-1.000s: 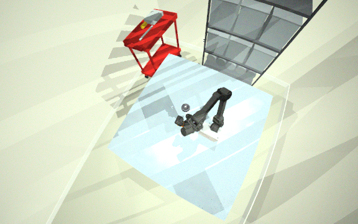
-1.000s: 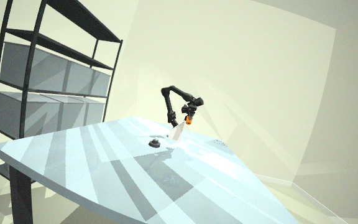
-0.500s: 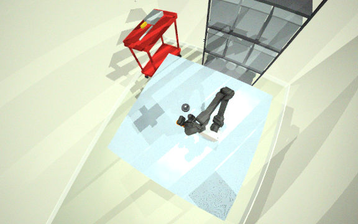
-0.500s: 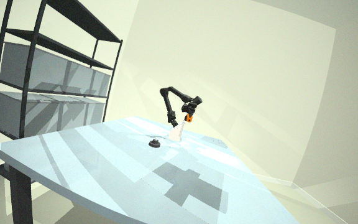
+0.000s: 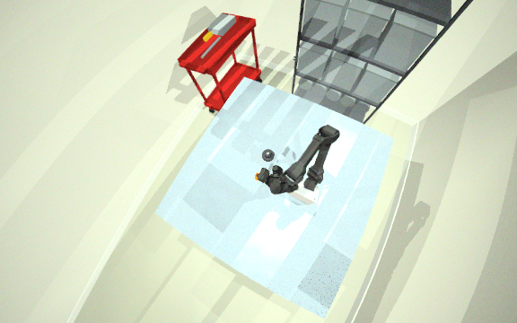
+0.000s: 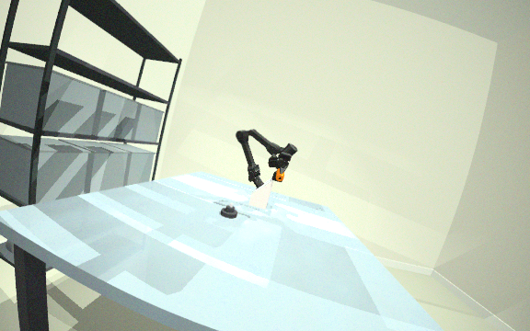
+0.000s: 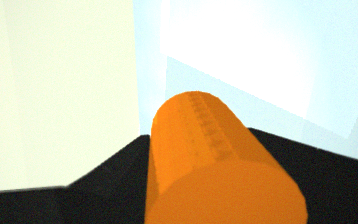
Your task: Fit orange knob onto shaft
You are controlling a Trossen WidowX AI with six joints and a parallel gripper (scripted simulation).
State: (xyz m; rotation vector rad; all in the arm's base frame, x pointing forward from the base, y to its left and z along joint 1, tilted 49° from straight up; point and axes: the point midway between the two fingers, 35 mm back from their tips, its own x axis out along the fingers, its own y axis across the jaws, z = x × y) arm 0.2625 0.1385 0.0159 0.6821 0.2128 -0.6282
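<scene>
My gripper tip is now 3 cm past the orange knob and 2 cm below it. The rest, counted from my gripper tip: dark round pedestal: 21 cm below, 20 cm to the right, 4 cm ahead.
</scene>
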